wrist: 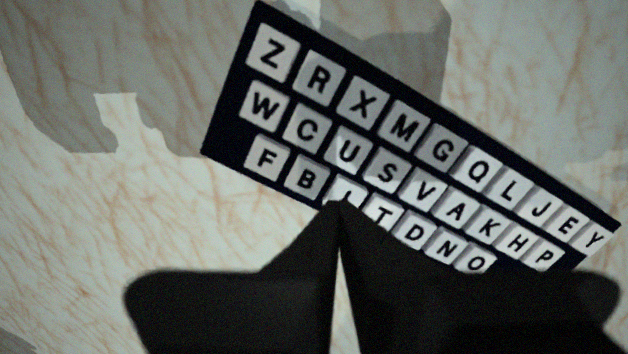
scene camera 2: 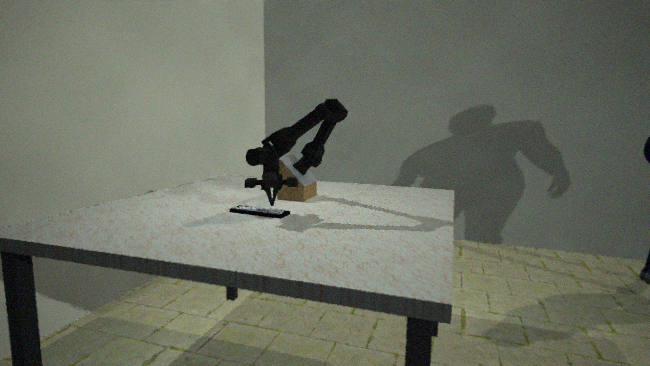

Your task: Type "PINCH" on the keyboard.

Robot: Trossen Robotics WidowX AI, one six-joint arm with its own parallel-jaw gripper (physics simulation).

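Pixels of known places: gripper, fingertip midpoint: (wrist: pixel 337 209) (scene camera 2: pixel 272 205); arm's base, origin of the base link: (scene camera 2: pixel 299 168).
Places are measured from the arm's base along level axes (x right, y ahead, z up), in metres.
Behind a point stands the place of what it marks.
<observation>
The black keyboard (scene camera 2: pixel 259 212) @[x 0.055, y 0.366, z -0.113 m] (wrist: pixel 227 125) @[x -0.033, y 0.337, z -0.113 m] with light keys lies flat on the table, slanting down to the right in the wrist view. My gripper (scene camera 2: pixel 272 204) @[x 0.024, y 0.317, z -0.098 m] (wrist: pixel 337 209) @[x 0.024, y 0.317, z -0.098 m] is shut and empty, pointing down. In the wrist view its tips cover the lower part of the I key (wrist: pixel 350 194) @[x 0.030, y 0.321, z -0.108 m]; whether they touch it I cannot tell. The P key (wrist: pixel 545 257) @[x 0.142, y 0.314, z -0.108 m], N key (wrist: pixel 446 248) @[x 0.087, y 0.305, z -0.108 m], C key (wrist: pixel 306 128) @[x 0.002, y 0.346, z -0.108 m] and H key (wrist: pixel 517 243) @[x 0.122, y 0.318, z -0.108 m] show their letters. The T key (wrist: pixel 383 215) @[x 0.049, y 0.315, z -0.108 m] is just right of the tips, the B key (wrist: pixel 306 178) @[x 0.008, y 0.323, z -0.108 m] to their left.
A wooden block with a sloped grey top (scene camera 2: pixel 300 192) @[x -0.028, y 0.098, z -0.086 m] stands on the table (scene camera 2: pixel 350 260) @[x -0.314, y 0.740, z -0.124 m] behind the keyboard, near the arm's base. A person's shadow falls on the back wall, and a dark part of a figure (scene camera 2: pixel 646 272) shows at the right edge of the scene view.
</observation>
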